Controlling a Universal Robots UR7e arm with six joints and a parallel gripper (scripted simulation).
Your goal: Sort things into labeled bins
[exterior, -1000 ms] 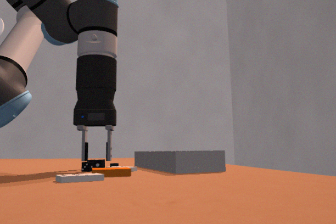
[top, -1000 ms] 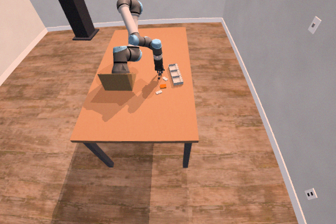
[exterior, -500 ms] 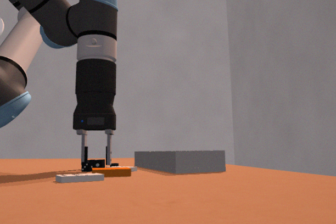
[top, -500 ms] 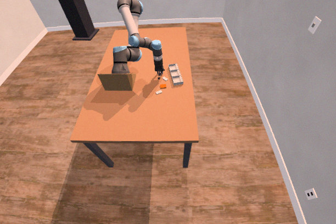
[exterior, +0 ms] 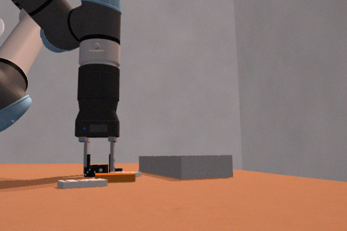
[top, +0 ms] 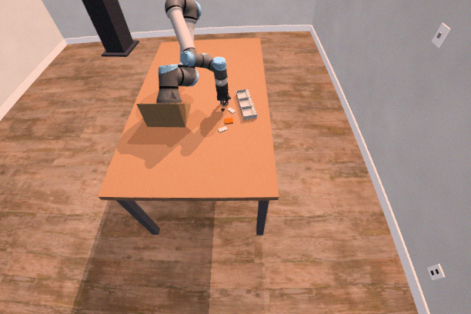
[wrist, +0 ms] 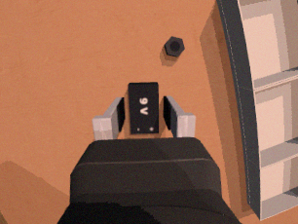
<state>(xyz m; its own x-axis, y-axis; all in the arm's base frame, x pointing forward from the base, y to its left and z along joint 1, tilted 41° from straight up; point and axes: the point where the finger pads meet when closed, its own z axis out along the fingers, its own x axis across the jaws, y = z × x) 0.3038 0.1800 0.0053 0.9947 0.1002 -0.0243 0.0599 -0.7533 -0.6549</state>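
The black 9V battery is 1 cm to the right of my hand and 1 cm below it. Round my hand: small black piece 6 cm to the left, 3 cm ahead, 2 cm below; then grey bin tray 14 cm ahead; then black die 6 cm to the right, 1 cm below.
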